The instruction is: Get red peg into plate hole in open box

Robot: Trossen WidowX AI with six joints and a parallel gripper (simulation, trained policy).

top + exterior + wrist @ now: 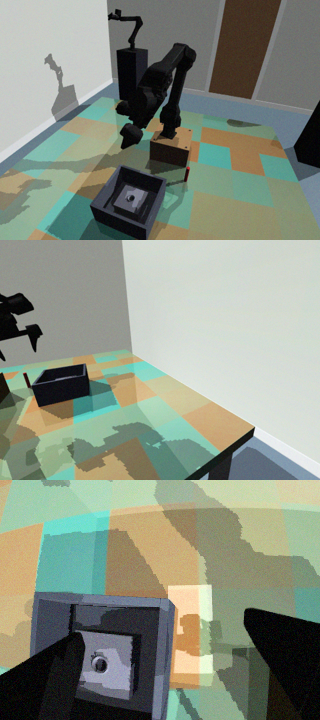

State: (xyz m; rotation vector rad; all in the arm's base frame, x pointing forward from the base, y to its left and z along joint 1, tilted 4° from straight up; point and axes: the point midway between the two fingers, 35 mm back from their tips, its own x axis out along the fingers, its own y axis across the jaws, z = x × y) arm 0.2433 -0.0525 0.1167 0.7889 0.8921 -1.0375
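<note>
Now: the red peg 210 mm to the left of my gripper tip, 170 mm below it and 110 mm behind it. The rest, counted from my gripper tip: dark box 180 mm below, 100 mm ahead, 80 mm to the left; then grey plate 160 mm below, 100 mm ahead, 80 mm to the left.
</note>
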